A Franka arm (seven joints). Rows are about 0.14 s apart.
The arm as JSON. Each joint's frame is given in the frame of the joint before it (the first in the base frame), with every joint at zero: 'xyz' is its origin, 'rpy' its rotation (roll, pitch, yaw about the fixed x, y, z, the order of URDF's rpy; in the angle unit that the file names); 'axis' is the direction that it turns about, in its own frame. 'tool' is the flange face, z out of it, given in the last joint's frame.
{
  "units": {
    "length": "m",
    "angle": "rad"
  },
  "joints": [
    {
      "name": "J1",
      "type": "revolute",
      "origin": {
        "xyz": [
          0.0,
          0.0,
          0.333
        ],
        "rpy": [
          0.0,
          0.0,
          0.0
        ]
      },
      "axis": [
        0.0,
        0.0,
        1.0
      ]
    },
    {
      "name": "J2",
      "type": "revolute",
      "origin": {
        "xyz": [
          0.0,
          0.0,
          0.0
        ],
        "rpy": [
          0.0,
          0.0,
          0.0
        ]
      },
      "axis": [
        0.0,
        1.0,
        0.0
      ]
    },
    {
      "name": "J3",
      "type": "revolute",
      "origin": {
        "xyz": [
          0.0,
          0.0,
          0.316
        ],
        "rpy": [
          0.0,
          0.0,
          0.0
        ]
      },
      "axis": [
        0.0,
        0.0,
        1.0
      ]
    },
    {
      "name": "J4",
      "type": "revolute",
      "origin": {
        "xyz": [
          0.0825,
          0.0,
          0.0
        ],
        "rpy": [
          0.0,
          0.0,
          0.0
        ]
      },
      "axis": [
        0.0,
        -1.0,
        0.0
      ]
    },
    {
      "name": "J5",
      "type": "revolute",
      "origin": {
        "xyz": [
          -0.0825,
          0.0,
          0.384
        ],
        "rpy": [
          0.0,
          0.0,
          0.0
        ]
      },
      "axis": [
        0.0,
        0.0,
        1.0
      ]
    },
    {
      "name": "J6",
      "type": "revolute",
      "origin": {
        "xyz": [
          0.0,
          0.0,
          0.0
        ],
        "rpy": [
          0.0,
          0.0,
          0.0
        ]
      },
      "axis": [
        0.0,
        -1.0,
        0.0
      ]
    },
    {
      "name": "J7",
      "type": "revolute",
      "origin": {
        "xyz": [
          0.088,
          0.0,
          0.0
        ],
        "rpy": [
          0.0,
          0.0,
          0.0
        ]
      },
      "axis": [
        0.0,
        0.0,
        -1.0
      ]
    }
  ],
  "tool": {
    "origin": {
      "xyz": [
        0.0,
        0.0,
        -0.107
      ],
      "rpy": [
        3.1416,
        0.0,
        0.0
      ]
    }
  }
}
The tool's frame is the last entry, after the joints.
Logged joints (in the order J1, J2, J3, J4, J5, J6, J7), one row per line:
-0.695, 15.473, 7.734, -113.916, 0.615, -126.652, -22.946
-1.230, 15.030, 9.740, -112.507, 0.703, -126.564, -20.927
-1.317, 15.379, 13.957, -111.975, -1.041, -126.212, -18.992
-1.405, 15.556, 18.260, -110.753, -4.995, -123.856, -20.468
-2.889, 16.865, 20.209, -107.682, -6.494, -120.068, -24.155
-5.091, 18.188, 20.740, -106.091, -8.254, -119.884, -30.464
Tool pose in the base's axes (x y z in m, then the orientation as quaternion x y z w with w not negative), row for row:
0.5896, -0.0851, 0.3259, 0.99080, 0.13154, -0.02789, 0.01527
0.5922, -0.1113, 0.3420, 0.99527, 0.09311, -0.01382, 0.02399
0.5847, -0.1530, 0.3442, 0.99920, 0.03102, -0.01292, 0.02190
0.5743, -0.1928, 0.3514, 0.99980, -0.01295, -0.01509, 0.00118
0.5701, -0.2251, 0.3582, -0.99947, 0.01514, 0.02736, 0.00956
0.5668, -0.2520, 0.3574, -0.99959, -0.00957, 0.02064, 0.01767
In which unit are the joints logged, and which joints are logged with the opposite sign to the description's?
The joints are logged in degrees. Opposite sign: J3, J5, J6.
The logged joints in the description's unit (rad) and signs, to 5 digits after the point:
-0.01213, 0.27005, -0.13498, -1.98821, -0.01073, 2.21049, -0.40048
-0.02147, 0.26232, -0.17000, -1.96362, -0.01227, 2.20896, -0.36525
-0.02299, 0.26841, -0.24360, -1.95433, 0.01817, 2.20281, -0.33147
-0.02452, 0.27150, -0.31870, -1.93300, 0.08718, 2.16169, -0.35723
-0.05042, 0.29435, -0.35271, -1.87941, 0.11334, 2.09558, -0.42158
-0.08885, 0.31744, -0.36198, -1.85164, 0.14406, 2.09237, -0.53170

